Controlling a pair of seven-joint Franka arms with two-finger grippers.
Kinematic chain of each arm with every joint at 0, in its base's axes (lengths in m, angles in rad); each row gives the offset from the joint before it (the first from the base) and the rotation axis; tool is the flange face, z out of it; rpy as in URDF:
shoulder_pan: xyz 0 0 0.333 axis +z
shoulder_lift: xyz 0 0 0 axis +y
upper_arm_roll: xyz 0 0 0.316 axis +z
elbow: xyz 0.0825 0 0 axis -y
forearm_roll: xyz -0.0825 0 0.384 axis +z
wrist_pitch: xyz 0 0 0 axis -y
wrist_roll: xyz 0.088 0 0 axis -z
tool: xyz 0 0 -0.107 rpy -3.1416 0 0
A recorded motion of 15 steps. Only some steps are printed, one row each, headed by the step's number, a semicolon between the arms.
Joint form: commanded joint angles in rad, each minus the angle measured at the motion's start. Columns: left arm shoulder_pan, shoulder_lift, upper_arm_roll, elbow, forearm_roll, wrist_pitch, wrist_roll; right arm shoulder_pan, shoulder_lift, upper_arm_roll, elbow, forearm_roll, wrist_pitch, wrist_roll.
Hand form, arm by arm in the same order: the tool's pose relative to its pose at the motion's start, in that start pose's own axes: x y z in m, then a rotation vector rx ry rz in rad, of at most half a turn. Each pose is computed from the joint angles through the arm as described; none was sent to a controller.
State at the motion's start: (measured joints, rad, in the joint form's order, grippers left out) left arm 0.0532 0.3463 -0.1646 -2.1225 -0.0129 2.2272 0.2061; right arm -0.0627 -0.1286 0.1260 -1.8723 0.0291 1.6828 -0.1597
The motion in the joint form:
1: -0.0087 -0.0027 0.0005 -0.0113 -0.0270 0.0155 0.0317; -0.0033 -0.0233 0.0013 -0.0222 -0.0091 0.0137 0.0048
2: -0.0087 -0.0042 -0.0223 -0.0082 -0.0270 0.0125 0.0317; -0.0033 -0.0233 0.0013 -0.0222 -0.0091 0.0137 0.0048
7: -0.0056 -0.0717 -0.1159 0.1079 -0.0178 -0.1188 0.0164; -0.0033 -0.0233 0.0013 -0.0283 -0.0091 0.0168 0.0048
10: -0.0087 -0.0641 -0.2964 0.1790 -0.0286 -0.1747 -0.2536; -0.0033 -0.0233 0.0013 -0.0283 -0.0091 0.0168 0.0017
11: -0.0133 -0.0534 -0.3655 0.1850 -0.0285 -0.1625 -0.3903; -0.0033 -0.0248 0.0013 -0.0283 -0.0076 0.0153 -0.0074
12: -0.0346 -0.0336 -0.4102 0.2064 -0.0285 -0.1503 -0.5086; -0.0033 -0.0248 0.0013 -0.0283 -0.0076 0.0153 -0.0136
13: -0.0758 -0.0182 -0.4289 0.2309 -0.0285 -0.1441 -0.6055; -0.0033 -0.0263 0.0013 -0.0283 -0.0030 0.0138 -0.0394
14: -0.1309 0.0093 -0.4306 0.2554 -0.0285 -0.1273 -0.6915; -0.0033 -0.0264 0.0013 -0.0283 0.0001 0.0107 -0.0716
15: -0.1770 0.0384 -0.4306 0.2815 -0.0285 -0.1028 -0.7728; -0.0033 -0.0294 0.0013 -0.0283 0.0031 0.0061 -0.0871
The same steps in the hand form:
1: -0.0005 0.0054 0.0025 -0.0168 0.0102 0.0229; -0.0061 0.0004 -0.0020 -0.0141 0.0126 0.0063
2: 0.0022 0.0178 0.0007 -0.0187 0.0117 0.0457; -0.0061 0.0004 -0.0020 -0.0141 0.0126 0.0063
7: 0.0185 0.0695 -0.0769 0.0009 0.0576 0.1319; -0.0062 0.0005 0.0006 -0.0137 0.0096 0.0064
10: 0.0255 0.1742 -0.0997 -0.0326 0.0598 0.0418; -0.0062 0.0005 0.0006 -0.0137 0.0096 0.0033
11: 0.0230 0.2154 -0.0978 -0.0475 0.0623 -0.0221; -0.0067 0.0002 0.0000 -0.0124 0.0097 -0.0056
12: 0.0227 0.2526 -0.0975 -0.0656 0.0682 -0.0764; -0.0067 0.0002 0.0000 -0.0125 0.0097 -0.0118
13: 0.0208 0.2871 -0.0984 -0.0771 0.0725 -0.1157; -0.0072 -0.0003 -0.0006 -0.0083 0.0103 -0.0370
14: 0.0202 0.3199 -0.0924 -0.0909 0.0727 -0.1492; -0.0075 -0.0007 -0.0004 -0.0049 0.0078 -0.0688
15: 0.0214 0.3469 -0.0876 -0.1111 0.0790 -0.1895; -0.0087 -0.0013 -0.0014 -0.0020 0.0067 -0.0840

